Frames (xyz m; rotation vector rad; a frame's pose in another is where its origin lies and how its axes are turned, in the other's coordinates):
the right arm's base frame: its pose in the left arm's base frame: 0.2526 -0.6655 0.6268 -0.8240 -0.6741 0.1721
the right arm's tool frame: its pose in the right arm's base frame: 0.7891 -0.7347 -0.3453 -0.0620 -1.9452 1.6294
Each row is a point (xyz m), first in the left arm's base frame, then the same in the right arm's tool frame.
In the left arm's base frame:
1: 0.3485 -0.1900 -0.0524
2: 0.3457 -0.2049 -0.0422
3: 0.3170 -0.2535 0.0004
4: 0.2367 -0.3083 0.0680
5: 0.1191 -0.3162 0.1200
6: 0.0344 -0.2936 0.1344
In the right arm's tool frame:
1: 1.4297 0.4407 -0.9992
2: 1.4240 0.4397 -0.9819
3: 1.4177 0.4225 -0.9136
4: 1.4415 0.3719 -0.8092
5: 1.5141 0.2965 -0.7340
6: 1.5833 0.2454 -0.7120

